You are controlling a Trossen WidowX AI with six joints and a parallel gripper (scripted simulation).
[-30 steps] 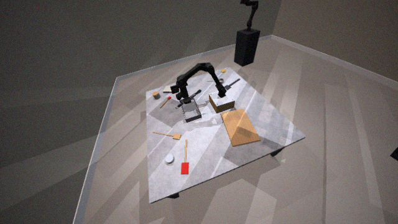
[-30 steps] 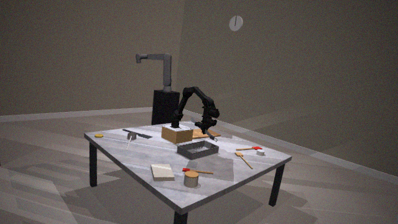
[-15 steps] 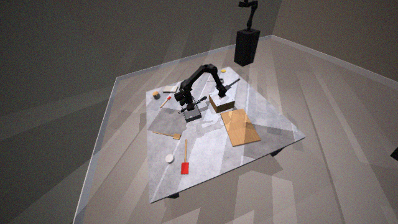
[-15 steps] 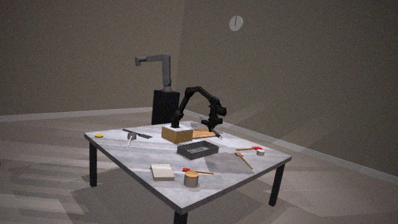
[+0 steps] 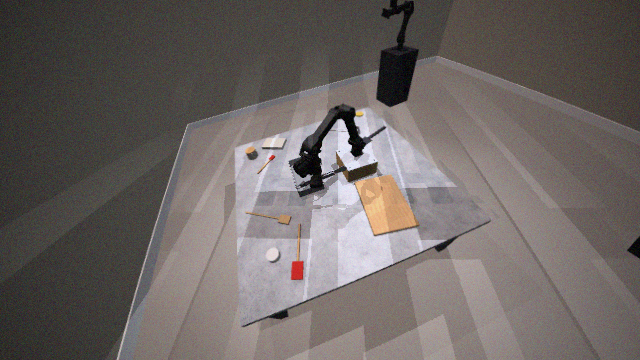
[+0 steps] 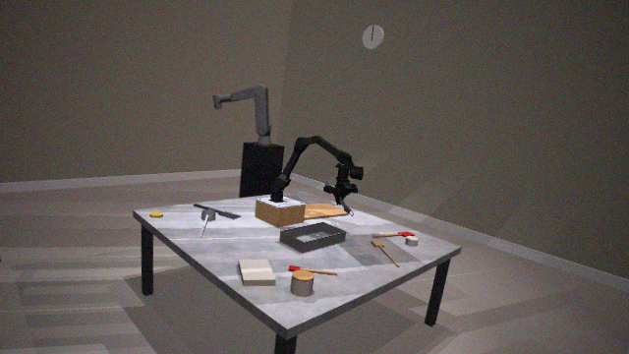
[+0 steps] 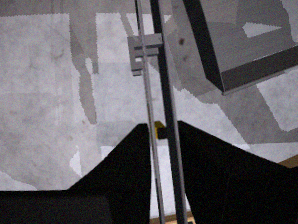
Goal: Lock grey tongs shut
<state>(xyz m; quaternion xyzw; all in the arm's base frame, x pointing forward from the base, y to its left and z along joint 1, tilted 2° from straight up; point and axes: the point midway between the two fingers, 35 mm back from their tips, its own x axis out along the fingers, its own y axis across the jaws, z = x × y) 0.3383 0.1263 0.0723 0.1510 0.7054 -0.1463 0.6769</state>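
My gripper tip is 30 cm past the wooden board, 21 cm to the right of it and 15 cm above it. Also, from my gripper tip: red spatula 25 cm to the left, 25 cm ahead, 15 cm below; hinge slider 2 cm above, 1 cm ahead; roasting tin 22 cm to the right, 13 cm below, 1 cm ahead.
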